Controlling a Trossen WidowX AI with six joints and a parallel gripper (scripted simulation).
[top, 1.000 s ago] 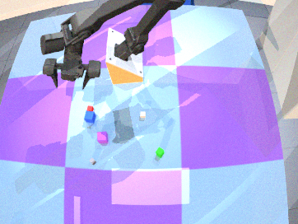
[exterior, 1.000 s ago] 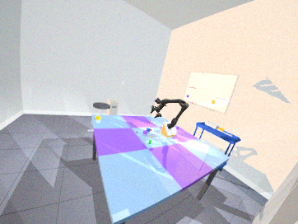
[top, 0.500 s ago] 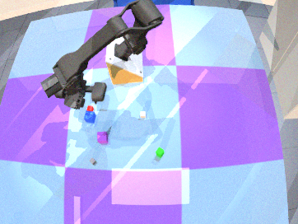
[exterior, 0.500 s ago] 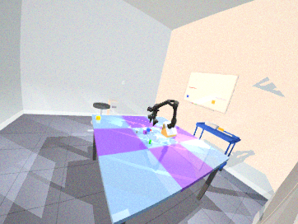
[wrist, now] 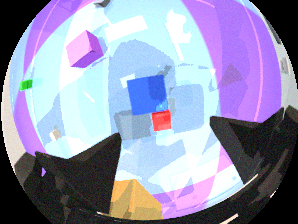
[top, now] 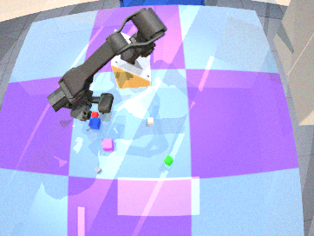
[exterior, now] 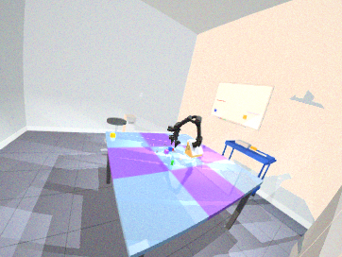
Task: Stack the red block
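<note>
Right now my gripper tip is 3 cm above the red block. Also, from my gripper tip: small grey block: 20 cm ahead, 2 cm to the left, 4 cm below; then blue block: 3 cm ahead, 1 cm to the left, 3 cm below; then magenta block: 12 cm ahead, 6 cm to the left, 3 cm below.
</note>
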